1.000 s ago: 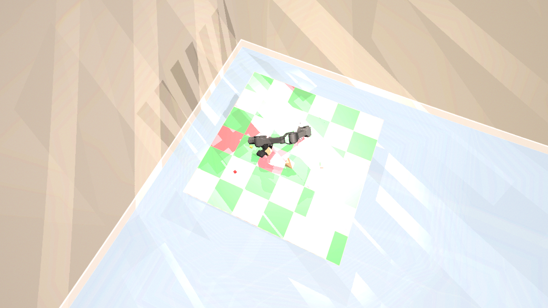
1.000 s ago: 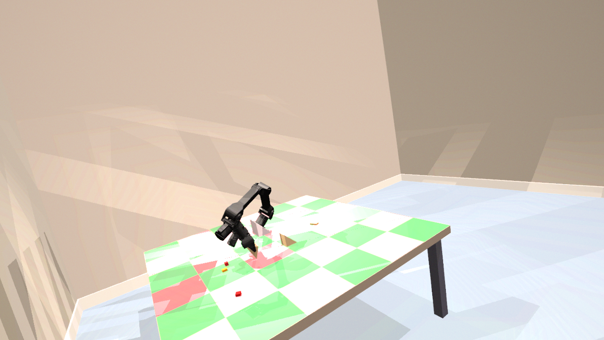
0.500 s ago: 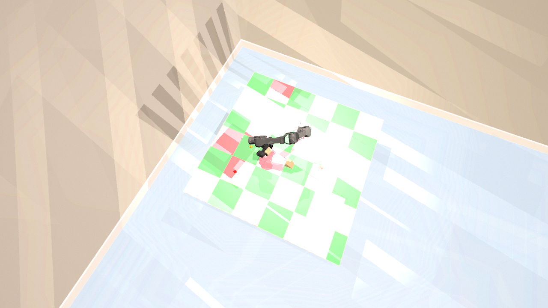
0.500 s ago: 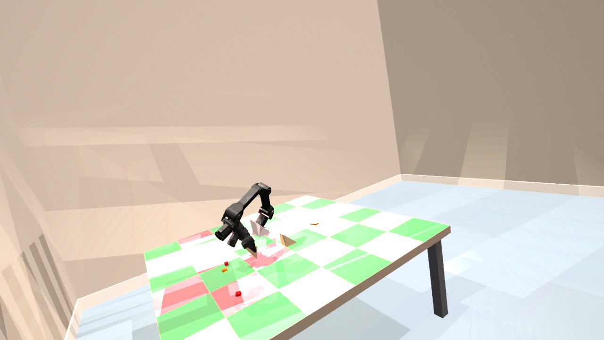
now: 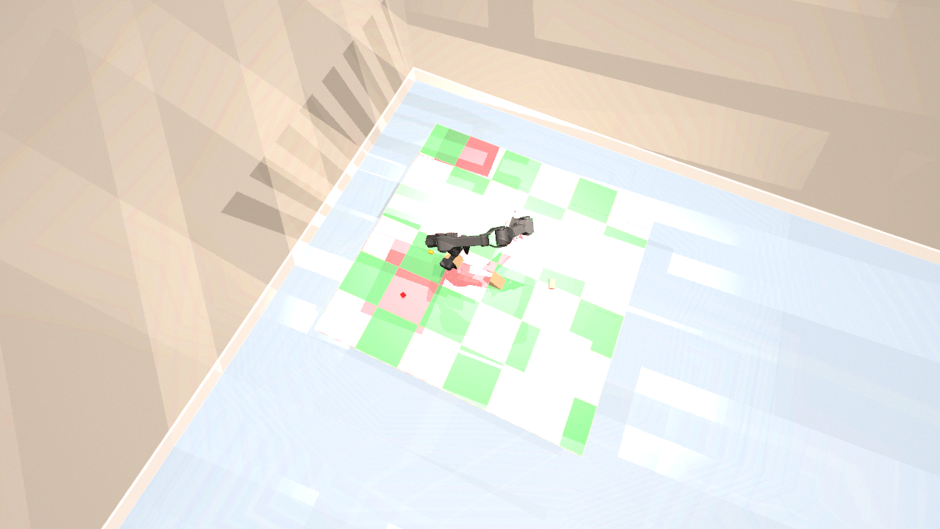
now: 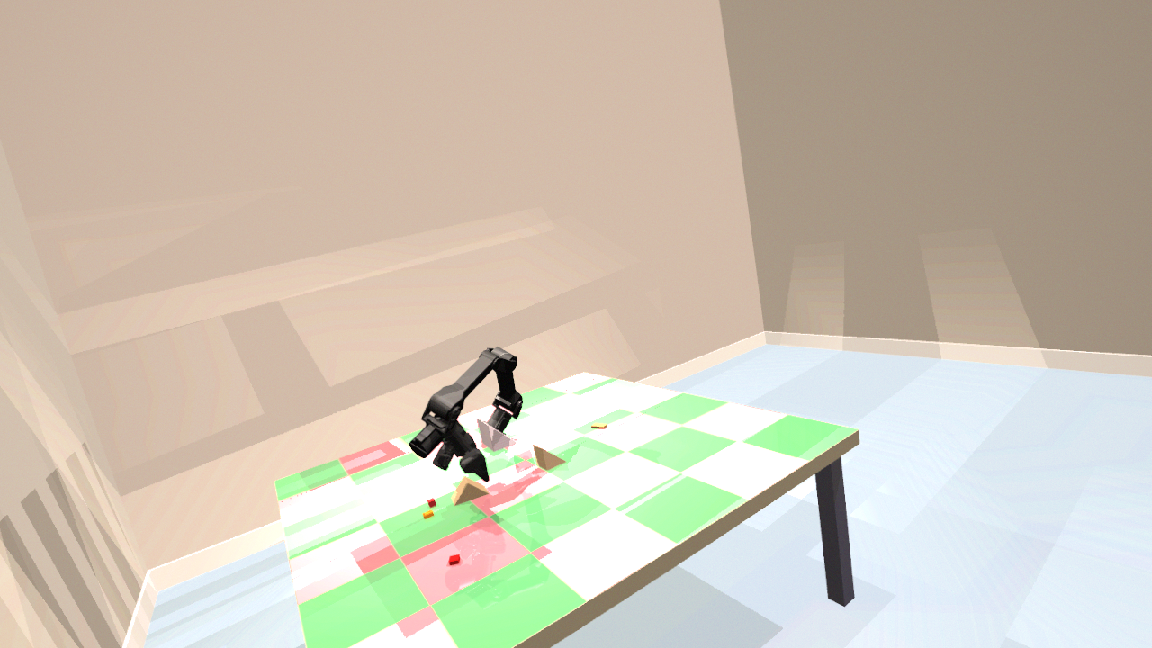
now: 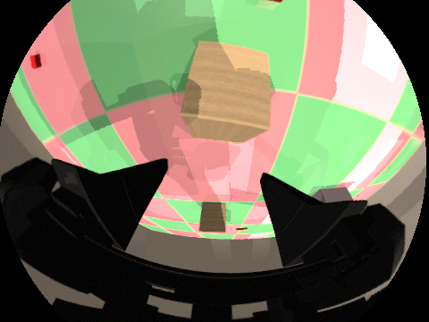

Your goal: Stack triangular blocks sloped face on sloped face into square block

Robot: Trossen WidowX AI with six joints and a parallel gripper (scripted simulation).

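The triangular block is 5 cm to the right of my gripper tip, 2 cm below it and 1 cm behind it.
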